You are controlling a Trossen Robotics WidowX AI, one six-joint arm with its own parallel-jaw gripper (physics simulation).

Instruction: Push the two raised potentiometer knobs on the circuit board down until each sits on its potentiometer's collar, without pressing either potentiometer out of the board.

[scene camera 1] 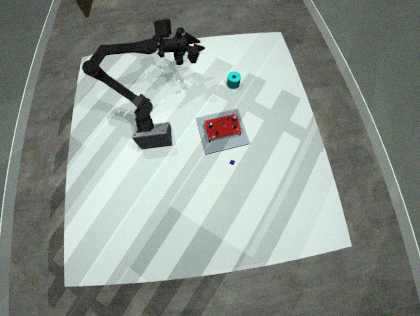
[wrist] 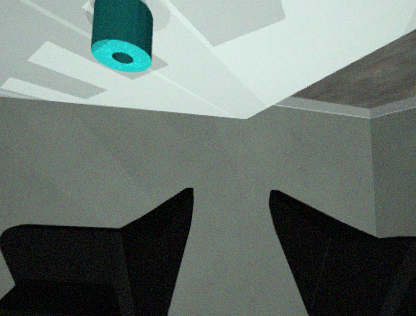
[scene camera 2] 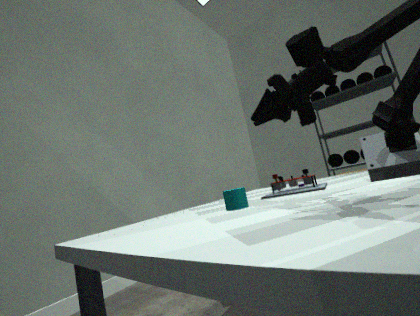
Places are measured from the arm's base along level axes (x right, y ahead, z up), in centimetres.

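Where they show: gripper, between the fingertips: (scene camera 1: 202, 44) (wrist: 231, 196) (scene camera 2: 253, 122); arm's base, origin of its link: (scene camera 1: 145, 129) (scene camera 2: 401, 143).
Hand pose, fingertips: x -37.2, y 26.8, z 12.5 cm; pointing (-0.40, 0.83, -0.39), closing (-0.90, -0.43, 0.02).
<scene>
Each offset is from my fingertips to the top centre of the thing. "*": to the spot under its first point. Level surfaces: height alone.
The red circuit board {dz -16.9 cm} (scene camera 1: 223, 131) (scene camera 2: 296, 179) stands on legs on a grey plate (scene camera 1: 212, 148) (scene camera 2: 295, 191). A dark knob {dx +34.8, dy +2.9, dz -14.1 cm} (scene camera 1: 210, 125) (scene camera 2: 305, 171) stands raised above the board at the side nearer the robot base. A reddish knob {dx +31.7, dy +13.9, dz -13.7 cm} (scene camera 1: 234, 118) (scene camera 2: 275, 176) stands raised near the opposite side. The collars are too small to make out. The gripper (scene camera 1: 199, 54) (scene camera 2: 280, 121) (wrist: 231, 191) is partly open with nothing between its fingers. It hangs high above the table's back part, away from the board, with its fingers tilted outward. The board does not show in the wrist view.
A teal cylinder with a hole in its top {* dx +9.4, dy +15.2, dz -15.9 cm} (scene camera 1: 233, 81) (scene camera 2: 235, 199) (wrist: 122, 27) stands on the white table {dz -21.8 cm} (scene camera 1: 150, 225) (scene camera 2: 190, 240) (wrist: 200, 85), behind the board in scene camera 1. A small purple cube {dx +51.2, dy +12.2, dz -20.4 cm} (scene camera 1: 232, 162) lies in front of the plate. The robot base (scene camera 1: 155, 137) stands left of it.
</scene>
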